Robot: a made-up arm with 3 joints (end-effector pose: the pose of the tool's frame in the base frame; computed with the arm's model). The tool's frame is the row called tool. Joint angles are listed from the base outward.
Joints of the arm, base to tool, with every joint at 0 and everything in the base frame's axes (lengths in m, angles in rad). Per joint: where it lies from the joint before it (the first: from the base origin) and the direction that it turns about. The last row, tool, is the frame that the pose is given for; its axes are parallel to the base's.
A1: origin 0 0 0.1 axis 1 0 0
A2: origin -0.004 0.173 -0.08 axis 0 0 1
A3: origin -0.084 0.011 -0.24 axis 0 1 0
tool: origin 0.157 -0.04 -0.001
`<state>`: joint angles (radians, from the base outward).
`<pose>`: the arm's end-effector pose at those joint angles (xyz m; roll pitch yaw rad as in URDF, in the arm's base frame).
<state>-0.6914 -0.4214 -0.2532</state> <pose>0.0464 -0.0882 -0.1926 -0.7074 -0.4617 -0.1631</pose>
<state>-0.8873 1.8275 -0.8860</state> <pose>0.0200 -0.0306 -0.1776 0.1982 -0.0148 1.7321</pose>
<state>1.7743 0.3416 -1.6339</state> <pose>-0.0818 0.1367 0.2452 1.8994 0.2243 -1.6318</pose>
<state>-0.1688 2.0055 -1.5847</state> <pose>0.0582 0.0790 -0.0788 0.4718 -1.4145 1.5332</pose>
